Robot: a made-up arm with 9 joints.
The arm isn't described. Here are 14 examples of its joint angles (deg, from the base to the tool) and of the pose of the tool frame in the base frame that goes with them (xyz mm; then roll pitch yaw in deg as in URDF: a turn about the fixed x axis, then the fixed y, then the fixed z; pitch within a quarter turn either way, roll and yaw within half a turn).
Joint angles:
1: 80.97 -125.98 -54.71 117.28 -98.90 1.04 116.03 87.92 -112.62
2: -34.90 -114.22 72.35 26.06 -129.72 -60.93 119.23 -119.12 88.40
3: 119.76 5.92 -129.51 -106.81 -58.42 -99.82 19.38 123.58 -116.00
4: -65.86 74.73 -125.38 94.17 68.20 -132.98 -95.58 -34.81 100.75
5: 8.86 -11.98 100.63 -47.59 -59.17 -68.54 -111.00 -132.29 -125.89
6: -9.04 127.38 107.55 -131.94 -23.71 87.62 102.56 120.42 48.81
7: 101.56 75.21 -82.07 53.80 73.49 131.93 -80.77 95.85 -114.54
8: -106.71 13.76 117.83 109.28 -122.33 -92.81 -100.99 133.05 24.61
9: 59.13 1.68 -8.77 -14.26 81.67 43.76 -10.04 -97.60 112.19
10: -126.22 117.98 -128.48 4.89 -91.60 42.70 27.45 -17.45 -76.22
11: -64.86 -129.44 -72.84 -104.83 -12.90 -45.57 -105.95 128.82 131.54
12: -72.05 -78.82 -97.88 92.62 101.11 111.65 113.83 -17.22 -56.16
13: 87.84 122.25 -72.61 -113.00 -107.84 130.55 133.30 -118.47 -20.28
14: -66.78 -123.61 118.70 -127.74 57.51 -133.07 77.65 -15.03 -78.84
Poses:
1: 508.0 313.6 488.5 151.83 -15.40 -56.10
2: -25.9 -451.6 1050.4 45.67 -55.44 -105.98
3: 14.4 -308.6 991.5 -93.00 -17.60 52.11
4: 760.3 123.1 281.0 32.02 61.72 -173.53
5: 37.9 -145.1 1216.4 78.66 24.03 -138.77
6: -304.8 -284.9 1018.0 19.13 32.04 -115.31
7: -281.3 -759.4 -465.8 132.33 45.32 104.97
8: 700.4 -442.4 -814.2 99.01 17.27 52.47
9: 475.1 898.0 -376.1 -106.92 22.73 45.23
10: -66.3 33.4 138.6 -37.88 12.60 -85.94
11: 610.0 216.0 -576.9 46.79 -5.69 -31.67
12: -280.4 72.8 -700.9 62.56 58.24 54.41
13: 351.7 -173.1 292.5 20.17 -37.52 -81.81
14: -153.0 -96.2 889.7 140.46 6.16 44.07
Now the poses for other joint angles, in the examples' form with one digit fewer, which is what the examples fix.
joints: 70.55 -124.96 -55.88 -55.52 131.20 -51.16 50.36 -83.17 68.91
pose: 363 138 355 -20.9 19.4 65.2
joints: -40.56 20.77 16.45 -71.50 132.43 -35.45 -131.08 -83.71 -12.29
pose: 121 -378 785 -29.1 -17.9 -41.3
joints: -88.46 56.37 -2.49 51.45 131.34 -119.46 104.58 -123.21 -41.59
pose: 86 -502 522 -68.5 35.5 170.0
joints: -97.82 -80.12 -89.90 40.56 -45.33 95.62 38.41 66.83 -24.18
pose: 735 1 203 -176.1 -24.0 -152.0
